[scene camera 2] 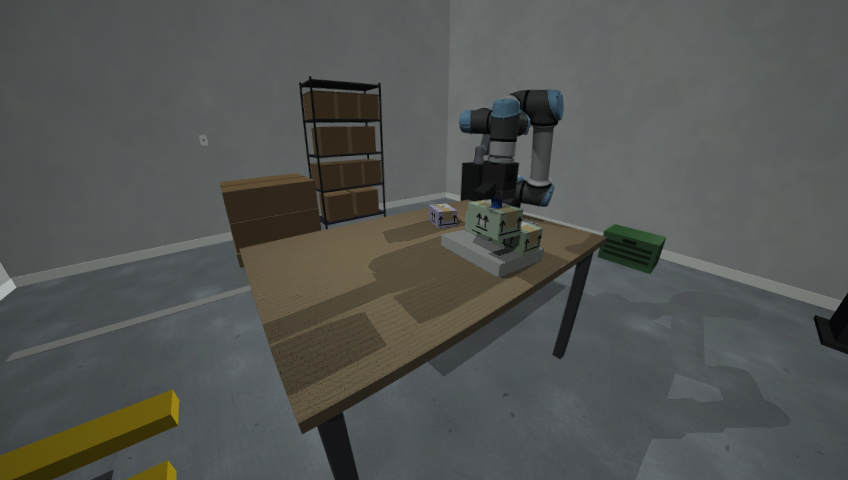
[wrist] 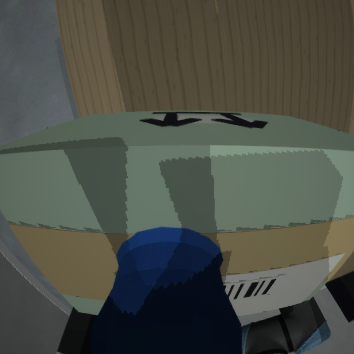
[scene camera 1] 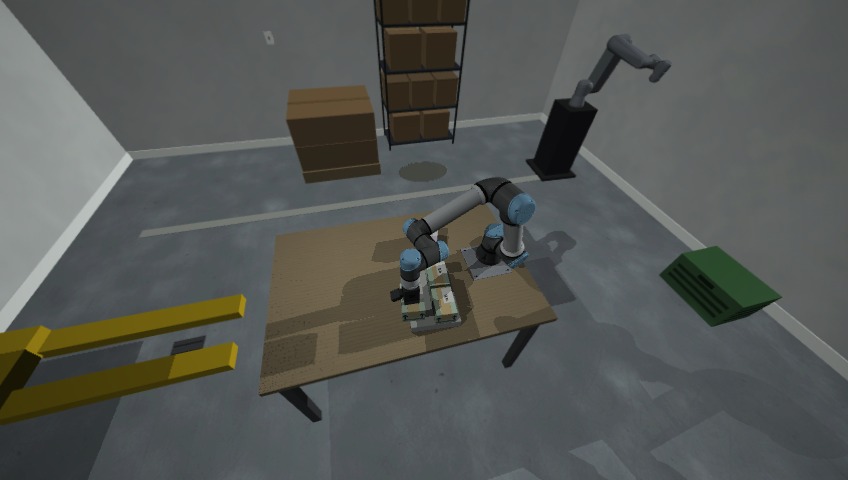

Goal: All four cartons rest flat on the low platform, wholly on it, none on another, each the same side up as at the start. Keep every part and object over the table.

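Observation:
My suction gripper [scene camera 1: 411, 300] [scene camera 2: 496, 203] [wrist: 170, 245], with its blue cup, holds a green carton [scene camera 1: 413, 313] [scene camera 2: 484, 221] [wrist: 170, 190] by its top. The carton hangs level, arrows up, a little above the left part of the grey low platform [scene camera 1: 433, 325] [scene camera 2: 517, 265]. A second green carton [scene camera 1: 445, 303] [scene camera 2: 531, 239] rests on the platform's right side, near the front. A third green carton [scene camera 1: 438, 274] rests behind it on the same side; the held carton mostly hides it in scene camera 2. A purple carton [scene camera 2: 443, 215] stands on the table; the arm mostly hides it in scene camera 1.
The wooden table [scene camera 1: 309, 279] [scene camera 2: 333, 267] carries the platform and the arm's base plate [scene camera 1: 489, 270] to its right. The held carton is close beside the second green carton. Brown boxes, a shelf rack, a green crate [scene camera 1: 720, 285] [scene camera 2: 631, 246] and yellow forks stand off the table.

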